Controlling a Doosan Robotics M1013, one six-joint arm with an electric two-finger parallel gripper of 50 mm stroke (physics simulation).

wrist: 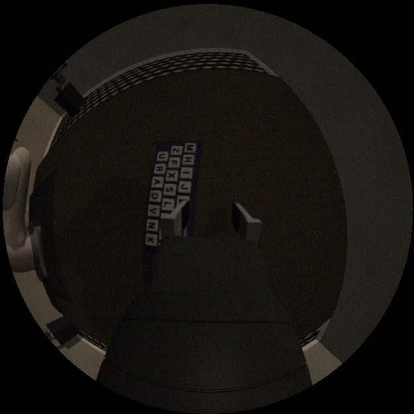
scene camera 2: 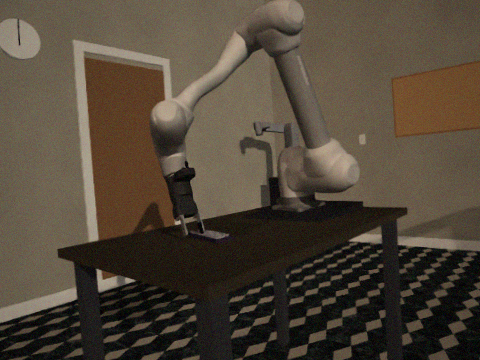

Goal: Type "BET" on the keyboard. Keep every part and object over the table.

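Seen in the pictures: gripper, fingertip midpoint: (scene camera 2: 194, 234); arm's base, origin of the base link: (scene camera 2: 298, 206).
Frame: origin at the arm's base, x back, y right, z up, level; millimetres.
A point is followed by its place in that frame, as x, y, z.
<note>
The keyboard (scene camera 2: 216, 235) {-597, -208, -8} (wrist: 170, 189) is a thin dark purple slab with pale lettered keys, lying flat on the table. In the wrist view its rows read M, H, I, J; Z, F, X, S, L; and U, R, A, D, V, N, K. A key below J is partly covered by the left finger, so its letter is unclear. Keys marked E and T do not show; the finger and gripper body hide part of the keyboard. My gripper (scene camera 2: 193, 232) {-637, -145, -3} (wrist: 210, 210) is open and empty, low at the keyboard, with one finger over its edge and the other beside it. Contact cannot be told.
The dark wooden table (scene camera 2: 150, 260) {-843, -264, -25} (wrist: 280, 150) carries the keyboard. The arm's base (scene camera 2: 298, 204) {-59, -57, 19} stands on a dark plate at the table's far end. A grey bracket (scene camera 2: 272, 127) rises behind the base. The wall with a brown door (scene camera 2: 125, 150) is behind the table.
</note>
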